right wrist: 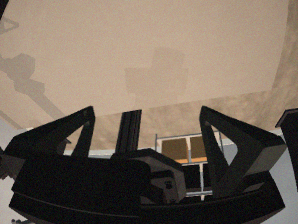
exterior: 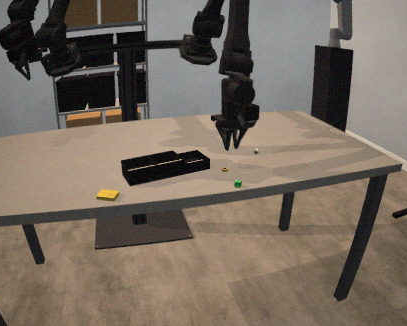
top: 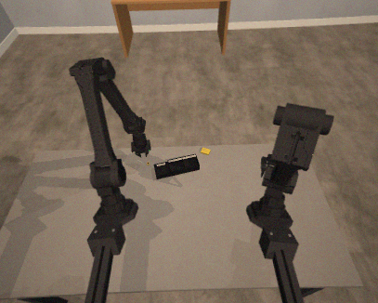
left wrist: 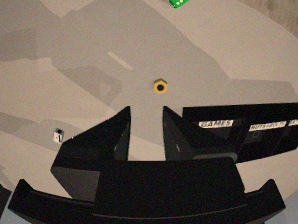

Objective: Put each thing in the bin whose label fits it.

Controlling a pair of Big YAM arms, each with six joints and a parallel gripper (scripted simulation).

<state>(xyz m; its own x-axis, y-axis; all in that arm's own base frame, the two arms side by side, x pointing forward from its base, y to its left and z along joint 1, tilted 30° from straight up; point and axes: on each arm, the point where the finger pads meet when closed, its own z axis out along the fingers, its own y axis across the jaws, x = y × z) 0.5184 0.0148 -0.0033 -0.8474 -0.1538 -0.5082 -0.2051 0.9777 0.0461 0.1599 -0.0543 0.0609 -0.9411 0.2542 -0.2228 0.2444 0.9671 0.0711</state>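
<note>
Now: the small yellow ring 7 cm below my left hand and 2 cm to the right of it. The rest, counted from my left hand: small white piece: 13 cm to the left, 12 cm behind, 7 cm below; small black piece: 20 cm to the right, 7 cm below, 4 cm behind; green cube: 10 cm ahead, 7 cm below, 1 cm to the right.
</note>
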